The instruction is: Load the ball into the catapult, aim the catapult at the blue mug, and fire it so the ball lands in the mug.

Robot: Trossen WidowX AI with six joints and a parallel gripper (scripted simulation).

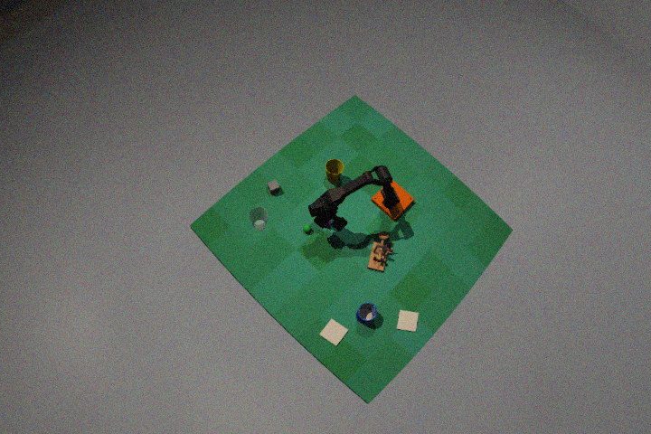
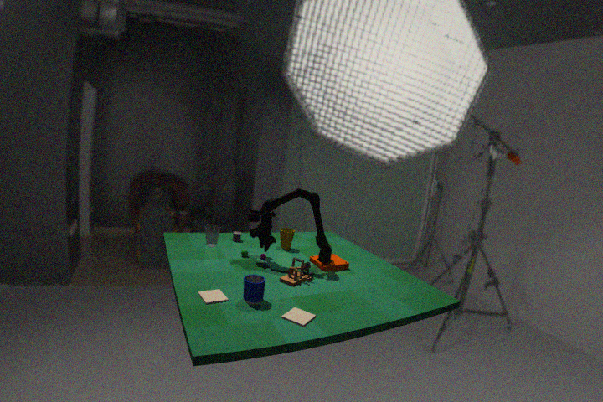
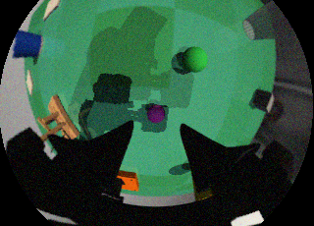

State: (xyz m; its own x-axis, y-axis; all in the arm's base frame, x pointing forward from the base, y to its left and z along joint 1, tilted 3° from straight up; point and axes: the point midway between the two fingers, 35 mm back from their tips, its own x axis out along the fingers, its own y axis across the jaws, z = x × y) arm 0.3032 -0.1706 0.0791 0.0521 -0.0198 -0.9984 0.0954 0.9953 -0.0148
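The purple ball lies 4 cm below my gripper tip. Also, from my gripper tip: yellow cup 24 cm behind, 15 cm to the right, 2 cm below; green ball 9 cm ahead, 6 cm to the right, 4 cm below; clear glass 26 cm to the right, 22 cm ahead, 2 cm below.
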